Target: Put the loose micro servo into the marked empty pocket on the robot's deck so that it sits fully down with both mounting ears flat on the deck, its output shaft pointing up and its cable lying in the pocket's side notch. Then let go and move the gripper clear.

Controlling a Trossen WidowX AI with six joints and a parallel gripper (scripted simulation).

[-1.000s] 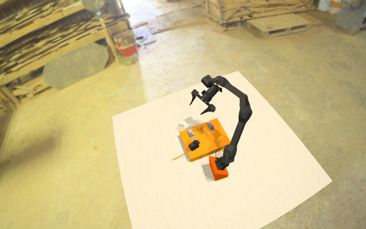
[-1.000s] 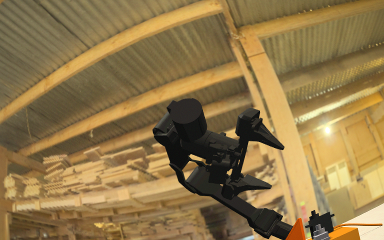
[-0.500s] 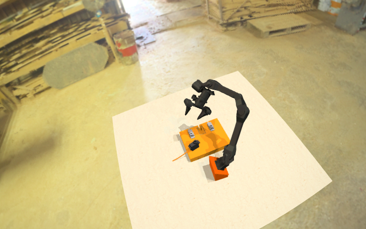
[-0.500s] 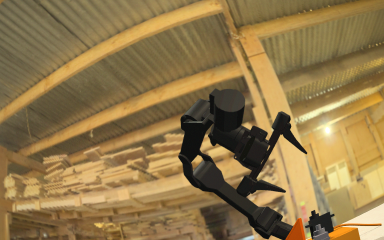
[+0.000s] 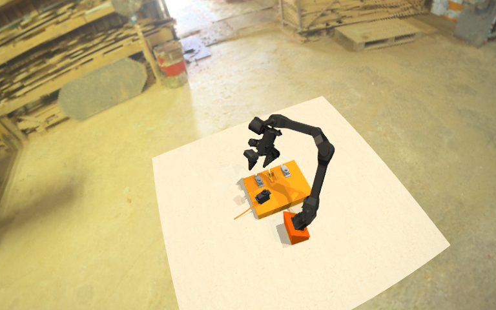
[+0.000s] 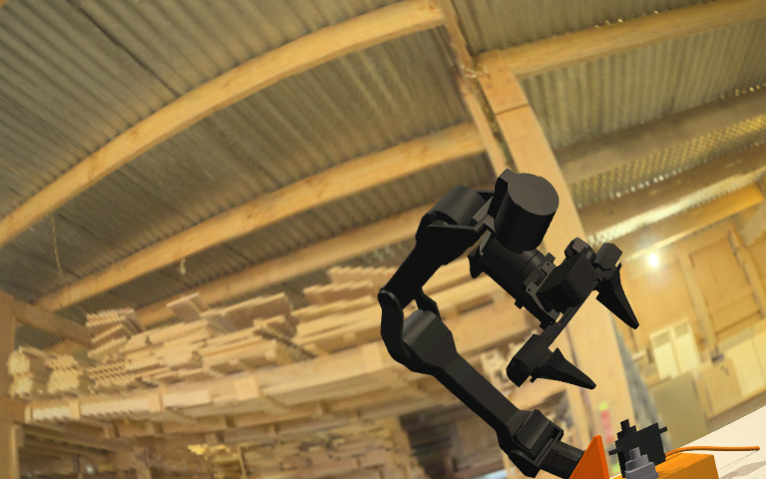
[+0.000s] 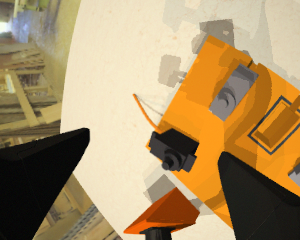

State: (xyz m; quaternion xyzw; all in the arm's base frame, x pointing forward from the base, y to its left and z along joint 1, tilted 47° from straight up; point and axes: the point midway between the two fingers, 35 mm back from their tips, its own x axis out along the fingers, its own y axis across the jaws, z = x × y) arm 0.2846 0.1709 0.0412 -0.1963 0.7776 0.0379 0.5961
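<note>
Now: gripper tip 18 cm above the orange deck, 9 cm to the left of it and 6 cm past it.
</note>
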